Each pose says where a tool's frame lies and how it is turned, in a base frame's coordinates. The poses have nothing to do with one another.
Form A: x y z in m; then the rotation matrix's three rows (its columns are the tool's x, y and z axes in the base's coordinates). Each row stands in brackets.
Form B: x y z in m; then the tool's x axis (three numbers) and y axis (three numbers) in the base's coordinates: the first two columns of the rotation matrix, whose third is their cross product. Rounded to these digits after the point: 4 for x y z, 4 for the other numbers.
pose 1, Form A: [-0.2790, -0.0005, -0.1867], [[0.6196, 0.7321, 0.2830], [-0.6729, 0.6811, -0.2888], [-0.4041, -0.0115, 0.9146]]
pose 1, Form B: -0.2790, -0.0005, -0.1867, 0.6196, -0.6729, -0.4041, 0.7321, 0.6811, -0.0115
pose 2, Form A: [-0.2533, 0.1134, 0.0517], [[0.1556, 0.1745, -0.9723], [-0.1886, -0.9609, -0.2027], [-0.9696, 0.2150, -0.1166]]
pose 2, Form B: -0.2533, 0.1134, 0.0517, 0.1556, -0.1886, -0.9696, 0.1745, -0.9609, 0.2150
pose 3, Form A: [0.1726, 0.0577, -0.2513], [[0.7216, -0.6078, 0.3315], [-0.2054, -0.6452, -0.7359], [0.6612, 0.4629, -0.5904]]
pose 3, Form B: 0.1726, 0.0577, -0.2513, 0.7216, -0.2054, 0.6612, -0.6078, -0.6452, 0.4629
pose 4, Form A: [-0.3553, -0.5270, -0.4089], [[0.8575, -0.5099, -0.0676], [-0.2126, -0.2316, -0.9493], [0.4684, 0.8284, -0.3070]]
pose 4, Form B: -0.3553, -0.5270, -0.4089, 0.8575, -0.2126, 0.4684, -0.5099, -0.2316, 0.8284
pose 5, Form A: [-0.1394, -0.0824, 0.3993], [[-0.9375, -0.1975, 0.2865], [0.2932, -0.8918, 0.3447], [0.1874, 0.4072, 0.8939]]
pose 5, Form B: -0.1394, -0.0824, 0.3993, -0.9375, 0.2932, 0.1874, -0.1975, -0.8918, 0.4072
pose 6, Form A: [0.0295, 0.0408, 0.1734], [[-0.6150, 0.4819, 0.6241], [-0.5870, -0.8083, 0.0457], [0.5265, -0.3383, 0.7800]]
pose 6, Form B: 0.0295, 0.0408, 0.1734, -0.6150, -0.5870, 0.5265, 0.4819, -0.8083, -0.3383
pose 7, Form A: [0.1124, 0.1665, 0.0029], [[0.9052, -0.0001, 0.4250], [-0.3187, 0.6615, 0.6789], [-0.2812, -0.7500, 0.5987]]
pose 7, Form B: 0.1124, 0.1665, 0.0029, 0.9052, -0.3187, -0.2812, -0.0001, 0.6615, -0.7500
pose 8, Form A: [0.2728, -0.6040, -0.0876], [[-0.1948, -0.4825, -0.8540], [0.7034, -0.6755, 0.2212], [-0.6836, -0.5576, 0.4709]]
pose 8, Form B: 0.2728, -0.6040, -0.0876, -0.1948, 0.7034, -0.6836, -0.4825, -0.6755, -0.5576
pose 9, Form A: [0.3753, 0.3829, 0.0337], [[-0.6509, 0.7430, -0.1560], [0.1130, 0.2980, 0.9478], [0.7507, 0.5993, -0.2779]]
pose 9, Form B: 0.3753, 0.3829, 0.0337, -0.6509, 0.1130, 0.7507, 0.7430, 0.2980, 0.5993
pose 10, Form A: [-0.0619, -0.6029, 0.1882], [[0.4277, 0.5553, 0.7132], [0.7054, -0.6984, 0.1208], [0.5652, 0.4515, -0.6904]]
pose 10, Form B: -0.0619, -0.6029, 0.1882, 0.4277, 0.7054, 0.5652, 0.5553, -0.6984, 0.4515
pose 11, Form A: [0.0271, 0.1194, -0.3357], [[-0.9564, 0.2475, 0.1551], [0.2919, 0.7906, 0.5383], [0.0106, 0.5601, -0.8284]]
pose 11, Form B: 0.0271, 0.1194, -0.3357, -0.9564, 0.2919, 0.0106, 0.2475, 0.7906, 0.5601
